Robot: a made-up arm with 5 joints.
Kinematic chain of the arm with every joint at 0, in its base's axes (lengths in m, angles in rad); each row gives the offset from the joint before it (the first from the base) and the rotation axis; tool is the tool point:
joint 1: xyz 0 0 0.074 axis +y
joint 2: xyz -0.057 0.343 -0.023 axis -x
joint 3: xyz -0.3 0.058 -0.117 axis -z
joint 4: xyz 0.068 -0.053 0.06 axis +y
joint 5: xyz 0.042 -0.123 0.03 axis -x
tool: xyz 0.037 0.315 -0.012
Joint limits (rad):
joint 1: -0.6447..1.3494
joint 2: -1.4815..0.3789
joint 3: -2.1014..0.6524
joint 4: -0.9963..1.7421
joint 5: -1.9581..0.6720
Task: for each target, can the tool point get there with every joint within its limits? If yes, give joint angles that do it. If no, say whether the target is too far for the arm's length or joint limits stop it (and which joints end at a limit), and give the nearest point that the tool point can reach.
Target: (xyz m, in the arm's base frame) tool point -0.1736 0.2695 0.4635
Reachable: yes | joints 0.6412 -0.8357 -1.0633 -0.3719 -0.8344
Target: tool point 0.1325 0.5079 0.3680
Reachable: yes | joints 1.0584 -0.2647 -1.0506 0.2851 -1.2209
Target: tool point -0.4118 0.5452 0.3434
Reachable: yes | joints 0.0973 -0.6928 -1.5560 0.6405 -0.6456
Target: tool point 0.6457 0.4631 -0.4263
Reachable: no: joint limits stop it (at a limit: joint 1, joint 4, joint 5) | nearest point 0.1794 0.3995 -0.2699 | short by 0.496 m
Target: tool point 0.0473 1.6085 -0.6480
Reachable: no: too far | nearest point -0.0917 0.8510 -0.3163 | short by 0.839 m
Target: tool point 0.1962 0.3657 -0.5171
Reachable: no: joint limits stop it (at a limit: joint 1, joint 3, joint 4, joint 5) | nearest point 0.0933 0.3606 -0.4338 | short by 0.133 m
